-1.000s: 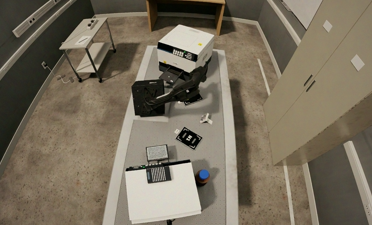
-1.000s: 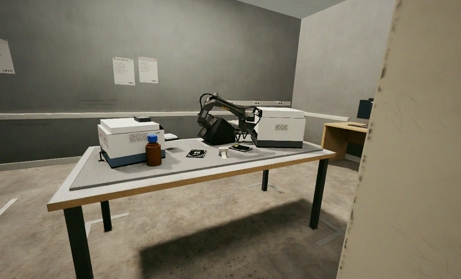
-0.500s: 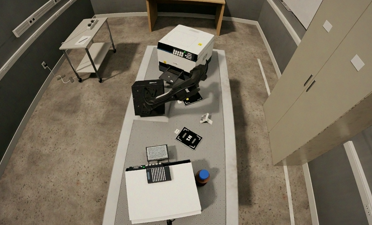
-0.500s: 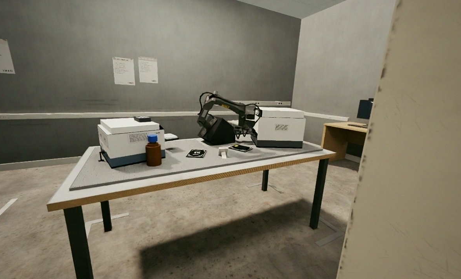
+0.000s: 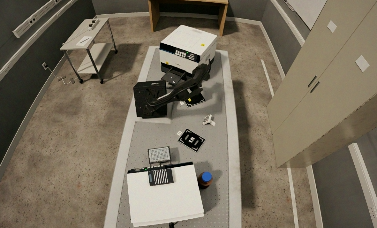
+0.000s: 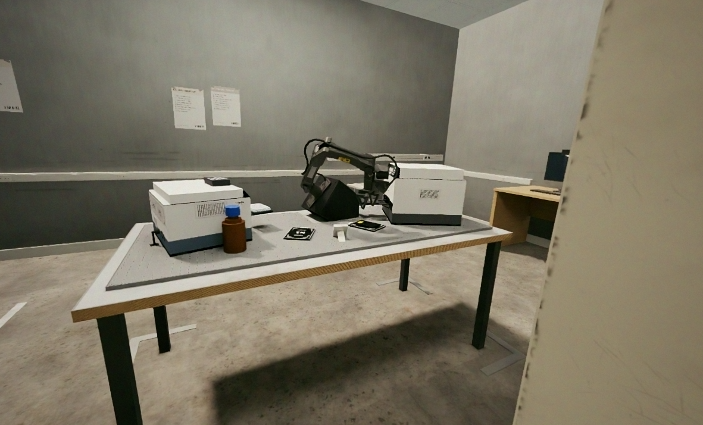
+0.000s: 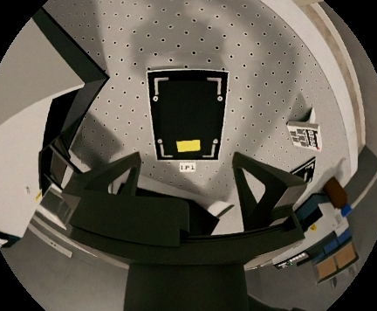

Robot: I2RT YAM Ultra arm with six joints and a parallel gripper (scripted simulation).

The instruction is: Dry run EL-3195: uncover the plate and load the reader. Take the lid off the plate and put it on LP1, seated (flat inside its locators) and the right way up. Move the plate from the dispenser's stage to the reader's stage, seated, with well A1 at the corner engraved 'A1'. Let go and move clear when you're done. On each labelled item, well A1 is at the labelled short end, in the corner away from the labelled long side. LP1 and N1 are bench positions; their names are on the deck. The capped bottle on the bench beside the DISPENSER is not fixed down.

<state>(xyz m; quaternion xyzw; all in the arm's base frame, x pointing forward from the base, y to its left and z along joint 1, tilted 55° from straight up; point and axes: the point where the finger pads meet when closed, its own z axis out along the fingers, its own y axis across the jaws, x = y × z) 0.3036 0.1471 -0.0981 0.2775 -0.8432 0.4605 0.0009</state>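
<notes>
Now: hand 540 mm to the left of the well plate, 180 mm past it and 10 mm above it. From my hand the other things lie so: blue-capped bottle (670 mm to the right, 120 mm ahead); then black plate (100 mm below).
</notes>
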